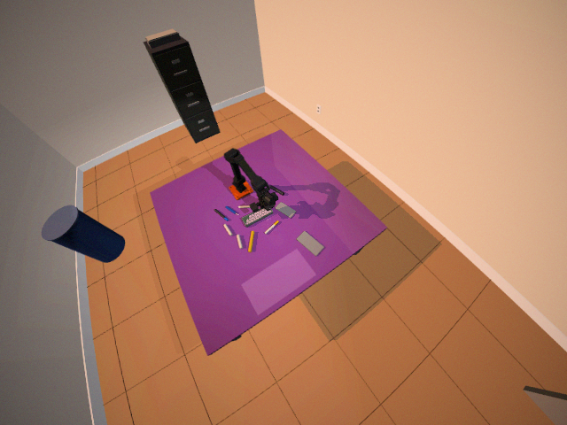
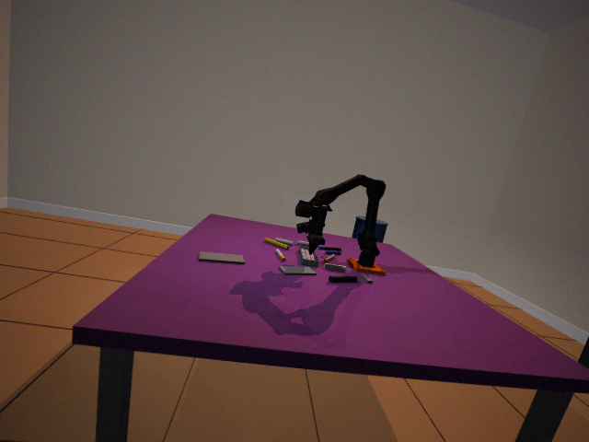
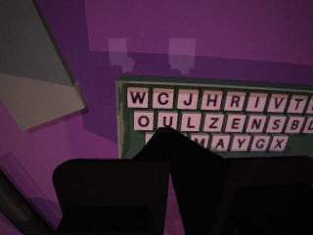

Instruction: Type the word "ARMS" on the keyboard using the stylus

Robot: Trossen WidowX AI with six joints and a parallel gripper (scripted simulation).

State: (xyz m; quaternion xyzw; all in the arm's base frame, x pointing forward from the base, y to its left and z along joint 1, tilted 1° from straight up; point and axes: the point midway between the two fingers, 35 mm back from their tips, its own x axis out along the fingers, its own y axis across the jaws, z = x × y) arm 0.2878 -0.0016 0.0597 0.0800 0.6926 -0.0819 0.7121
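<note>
My gripper tip is 17 cm past the blue stylus, 16 cm to the left of it and 3 cm above it. The rest, counted from my gripper tip: black stick: 18 cm to the left, 8 cm behind, 3 cm below; then blue-capped pen: 24 cm to the right, 19 cm behind, 3 cm below.
</note>
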